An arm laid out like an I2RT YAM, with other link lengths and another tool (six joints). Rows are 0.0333 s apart.
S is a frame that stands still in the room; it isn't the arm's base.
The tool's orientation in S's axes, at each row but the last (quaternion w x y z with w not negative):
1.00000 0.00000 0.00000 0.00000
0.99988 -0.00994 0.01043 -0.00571
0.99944 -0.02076 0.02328 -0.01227
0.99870 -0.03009 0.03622 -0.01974
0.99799 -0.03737 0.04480 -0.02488
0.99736 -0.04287 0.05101 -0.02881
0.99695 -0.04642 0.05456 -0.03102
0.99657 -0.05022 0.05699 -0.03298
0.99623 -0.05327 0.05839 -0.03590
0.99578 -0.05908 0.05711 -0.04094
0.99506 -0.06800 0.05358 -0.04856
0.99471 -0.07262 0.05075 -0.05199
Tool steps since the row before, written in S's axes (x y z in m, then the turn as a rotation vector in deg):
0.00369 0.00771 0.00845 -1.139 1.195 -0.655
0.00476 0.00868 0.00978 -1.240 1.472 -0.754
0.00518 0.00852 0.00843 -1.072 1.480 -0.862
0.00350 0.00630 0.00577 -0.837 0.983 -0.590
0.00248 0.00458 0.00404 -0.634 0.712 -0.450
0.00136 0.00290 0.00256 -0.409 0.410 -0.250
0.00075 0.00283 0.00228 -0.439 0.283 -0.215
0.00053 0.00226 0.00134 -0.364 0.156 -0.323
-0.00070 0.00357 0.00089 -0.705 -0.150 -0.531
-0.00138 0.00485 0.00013 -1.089 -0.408 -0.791
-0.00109 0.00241 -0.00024 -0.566 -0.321 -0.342
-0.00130 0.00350 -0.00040 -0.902 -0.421 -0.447
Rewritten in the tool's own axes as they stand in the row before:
0.00369 0.00771 0.00845 -1.139 1.195 -0.655
0.00445 0.00854 0.01005 -1.241 1.473 -0.751
0.00457 0.00828 0.00901 -1.069 1.489 -0.850
0.00282 0.00606 0.00637 -0.833 0.986 -0.591
0.00187 0.00437 0.00457 -0.629 0.714 -0.453
0.00092 0.00273 0.00292 -0.407 0.408 -0.257
0.00031 0.00264 0.00259 -0.432 0.277 -0.237
0.00022 0.00214 0.00160 -0.336 0.167 -0.347
-0.00107 0.00340 0.00116 -0.627 -0.136 -0.624
-0.00181 0.00468 0.00051 -0.956 -0.388 -0.956
-0.00131 0.00231 -0.00005 -0.493 -0.319 -0.443
-0.00164 0.00338 -0.00005 -0.804 -0.434 -0.596

